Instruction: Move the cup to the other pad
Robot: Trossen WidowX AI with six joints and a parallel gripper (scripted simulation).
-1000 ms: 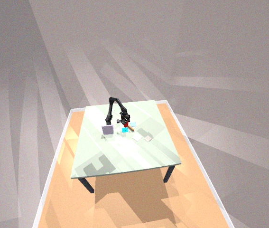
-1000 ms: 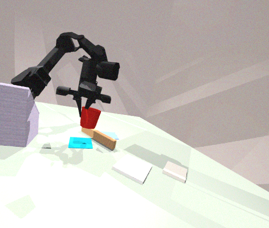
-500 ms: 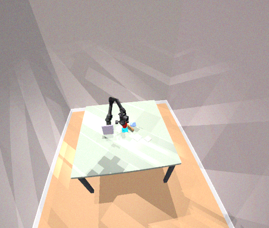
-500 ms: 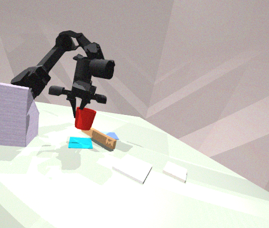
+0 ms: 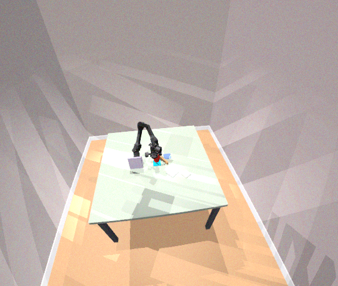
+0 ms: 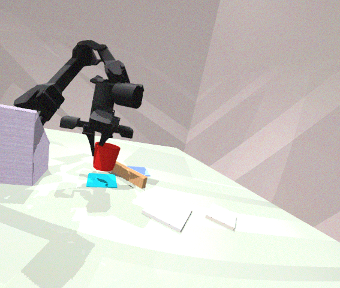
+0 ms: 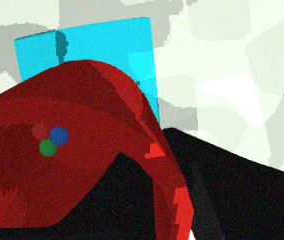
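Right now the green marble is 50 mm ahead of my gripper tip, 20 mm below it and 10 mm to the left of it. The rest, counted from my gripper tip: cyan pad: 80 mm below, 30 mm ahead; red cup: 30 mm ahead; blue marble: 40 mm ahead, 20 mm below, 10 mm to the left.
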